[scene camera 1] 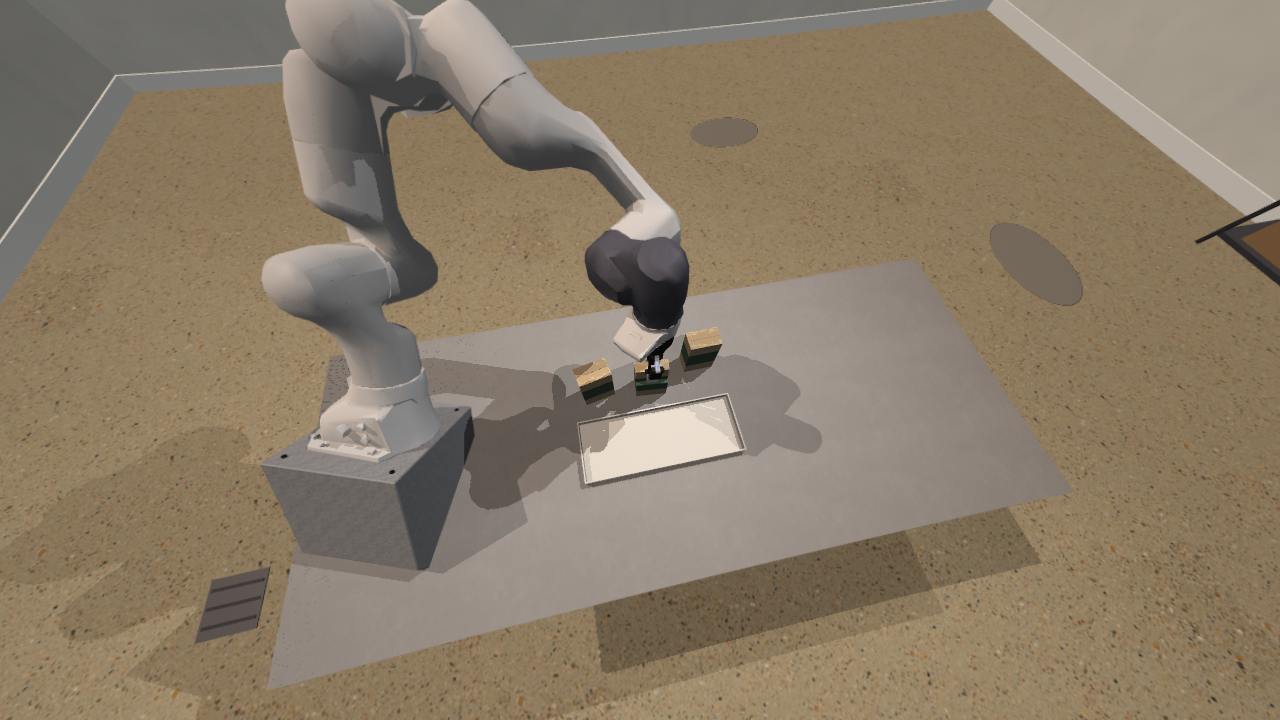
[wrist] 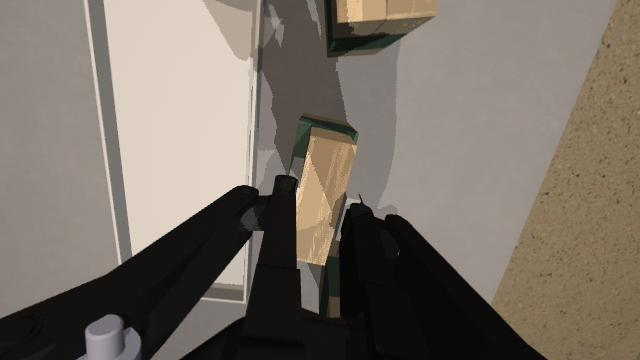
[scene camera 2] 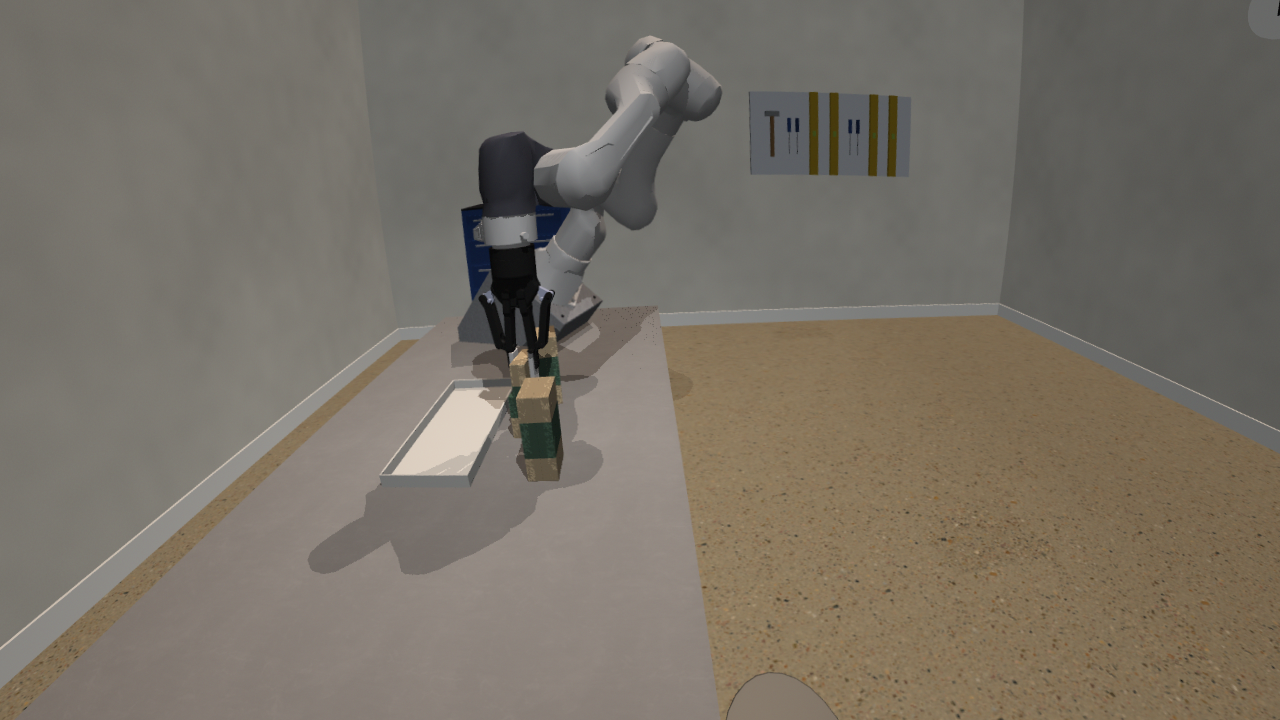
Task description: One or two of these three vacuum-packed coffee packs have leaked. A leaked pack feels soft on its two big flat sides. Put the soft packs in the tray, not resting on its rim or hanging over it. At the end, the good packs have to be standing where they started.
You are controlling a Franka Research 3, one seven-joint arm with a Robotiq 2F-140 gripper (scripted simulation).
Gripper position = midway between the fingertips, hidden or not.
In view: my gripper (scene camera 2: 526, 385) and a white tray (scene camera 1: 619, 444).
The white tray also shows in the wrist view (wrist: 174, 93) and in scene camera 2 (scene camera 2: 438, 453). My gripper shows as well in the wrist view (wrist: 317, 178).
